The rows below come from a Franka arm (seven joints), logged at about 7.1 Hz.
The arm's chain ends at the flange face. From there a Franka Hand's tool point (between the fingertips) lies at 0.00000 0.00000 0.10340 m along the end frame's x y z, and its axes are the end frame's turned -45 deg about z.
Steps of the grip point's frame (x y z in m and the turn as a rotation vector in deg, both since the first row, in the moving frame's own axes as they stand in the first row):
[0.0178, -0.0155, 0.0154, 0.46, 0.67, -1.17]
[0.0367, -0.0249, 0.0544, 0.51, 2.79, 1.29]
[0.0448, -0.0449, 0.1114, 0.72, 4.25, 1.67]
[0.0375, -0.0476, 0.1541, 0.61, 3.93, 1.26]
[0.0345, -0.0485, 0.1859, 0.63, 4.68, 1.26]
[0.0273, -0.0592, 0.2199, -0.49, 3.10, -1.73]
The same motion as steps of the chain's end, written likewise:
[0.0014, -0.0221, 0.0154, 0.80, 0.15, -1.17]
[0.0054, -0.0394, 0.0545, 2.33, 1.61, 1.29]
[-0.0047, -0.0572, 0.1117, 3.51, 2.50, 1.67]
[-0.0114, -0.0544, 0.1543, 3.21, 2.35, 1.26]
[-0.0151, -0.0520, 0.1863, 3.75, 2.86, 1.26]
[-0.0271, -0.0578, 0.2201, 1.85, 2.54, -1.73]

